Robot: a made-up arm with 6 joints.
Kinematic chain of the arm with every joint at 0, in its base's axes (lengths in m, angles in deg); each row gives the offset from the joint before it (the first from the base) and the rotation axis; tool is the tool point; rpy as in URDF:
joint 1: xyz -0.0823 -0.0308 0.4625 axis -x
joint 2: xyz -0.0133 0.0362 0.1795 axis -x
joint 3: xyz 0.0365 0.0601 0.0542 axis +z
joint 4: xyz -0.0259 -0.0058 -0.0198 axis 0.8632 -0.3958 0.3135
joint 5: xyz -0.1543 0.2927 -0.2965 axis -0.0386 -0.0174 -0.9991
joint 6: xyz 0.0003 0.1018 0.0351 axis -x
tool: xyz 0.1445 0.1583 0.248 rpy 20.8 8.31 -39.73
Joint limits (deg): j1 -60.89..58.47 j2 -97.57..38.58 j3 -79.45..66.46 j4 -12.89..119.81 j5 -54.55..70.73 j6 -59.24..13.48
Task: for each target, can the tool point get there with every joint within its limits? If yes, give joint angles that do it. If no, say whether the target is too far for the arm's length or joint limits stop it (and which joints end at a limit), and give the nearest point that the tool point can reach.
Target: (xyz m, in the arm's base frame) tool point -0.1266 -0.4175 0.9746
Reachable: yes | joints -40.43 -37.60 -66.37 91.20 32.42 -15.01
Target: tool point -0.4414 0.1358 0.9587
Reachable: yes | joints 49.04 -75.82 3.10 74.63 -25.22 -21.47
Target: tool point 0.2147 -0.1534 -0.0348
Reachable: no: joint limits stop it (at a limit: joint 1, joint 2, joint 4, joint 6) | nearest point 0.2109 -0.0680 -0.0379 | short by 0.086 m
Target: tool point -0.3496 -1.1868 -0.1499
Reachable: no: too far | nearest point -0.2548 -0.7838 0.3223 | short by 0.628 m
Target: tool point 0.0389 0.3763 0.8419
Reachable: yes | joints 11.68 -29.88 -20.14 5.41 20.73 -31.31
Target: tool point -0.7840 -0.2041 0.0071
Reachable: no: joint limits stop it (at a limit: joint 1, joint 2, joint 6) | nearest point -0.6127 -0.1964 0.1807 | short by 0.244 m
